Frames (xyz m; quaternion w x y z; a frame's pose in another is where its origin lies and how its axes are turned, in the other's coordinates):
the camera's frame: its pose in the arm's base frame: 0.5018 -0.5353 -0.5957 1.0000 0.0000 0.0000 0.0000
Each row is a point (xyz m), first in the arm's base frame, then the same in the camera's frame.
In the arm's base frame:
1: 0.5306 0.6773 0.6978
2: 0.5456 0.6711 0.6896
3: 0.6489 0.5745 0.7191
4: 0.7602 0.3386 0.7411
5: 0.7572 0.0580 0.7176
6: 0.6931 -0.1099 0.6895
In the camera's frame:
1: 0.0288 1.2126 1.2935
2: 0.0438 1.2064 1.2853
3: 0.1471 1.1098 1.3148
4: 0.2584 0.8739 1.3368
5: 0.2554 0.5933 1.3133
6: 0.1913 0.4254 1.2852

